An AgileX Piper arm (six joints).
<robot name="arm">
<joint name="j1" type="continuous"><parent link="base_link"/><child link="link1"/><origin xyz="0 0 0.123"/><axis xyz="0 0 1"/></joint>
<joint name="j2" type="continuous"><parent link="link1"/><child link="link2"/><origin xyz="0 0 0"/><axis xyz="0 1 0"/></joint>
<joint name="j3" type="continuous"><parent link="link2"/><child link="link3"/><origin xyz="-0.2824 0 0.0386"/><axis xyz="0 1 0"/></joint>
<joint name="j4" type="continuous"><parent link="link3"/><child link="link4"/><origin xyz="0.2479 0 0.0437"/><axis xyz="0.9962 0 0.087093"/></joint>
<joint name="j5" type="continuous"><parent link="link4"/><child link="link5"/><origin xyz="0 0 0"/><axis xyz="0 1 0"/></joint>
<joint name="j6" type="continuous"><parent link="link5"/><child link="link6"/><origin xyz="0.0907 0 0.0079"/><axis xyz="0.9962 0 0.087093"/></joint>
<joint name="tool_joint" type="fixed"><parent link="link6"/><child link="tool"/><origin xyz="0 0 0" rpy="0 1.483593 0"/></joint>
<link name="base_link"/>
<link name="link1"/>
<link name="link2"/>
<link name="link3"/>
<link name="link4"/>
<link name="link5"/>
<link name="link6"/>
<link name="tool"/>
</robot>
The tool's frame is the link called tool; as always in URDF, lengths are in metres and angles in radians. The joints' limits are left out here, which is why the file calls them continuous.
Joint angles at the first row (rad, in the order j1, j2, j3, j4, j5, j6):
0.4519 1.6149 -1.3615 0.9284 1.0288 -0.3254
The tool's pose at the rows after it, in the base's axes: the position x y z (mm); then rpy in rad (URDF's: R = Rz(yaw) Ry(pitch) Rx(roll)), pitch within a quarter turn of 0, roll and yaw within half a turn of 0:
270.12, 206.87, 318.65, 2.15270, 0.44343, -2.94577
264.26, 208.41, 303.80, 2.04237, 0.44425, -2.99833
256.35, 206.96, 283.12, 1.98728, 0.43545, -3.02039
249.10, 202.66, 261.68, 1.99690, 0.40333, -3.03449
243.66, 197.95, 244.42, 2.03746, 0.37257, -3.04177
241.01, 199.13, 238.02, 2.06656, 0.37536, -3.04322
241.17, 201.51, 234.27, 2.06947, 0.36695, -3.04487
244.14, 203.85, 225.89, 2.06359, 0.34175, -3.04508
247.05, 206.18, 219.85, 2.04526, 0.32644, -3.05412
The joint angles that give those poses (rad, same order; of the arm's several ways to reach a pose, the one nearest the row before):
0.4519 1.5932 -1.2566 1.1089 0.9901 -0.4817
0.4526 1.5886 -1.1590 1.2838 0.9663 -0.6279
0.4538 1.5882 -1.0558 1.4078 0.9607 -0.7639
0.4537 1.5882 -0.9685 1.4552 0.9385 -0.8273
0.4537 1.5882 -0.9072 1.4584 0.9042 -0.8471
0.4682 1.5882 -0.8877 1.4585 0.8663 -0.8577
0.4763 1.5992 -0.8854 1.4684 0.8573 -0.8625
0.4765 1.6311 -0.8854 1.4888 0.8663 -0.8775
0.4765 1.6579 -0.8854 1.5244 0.8762 -0.9034

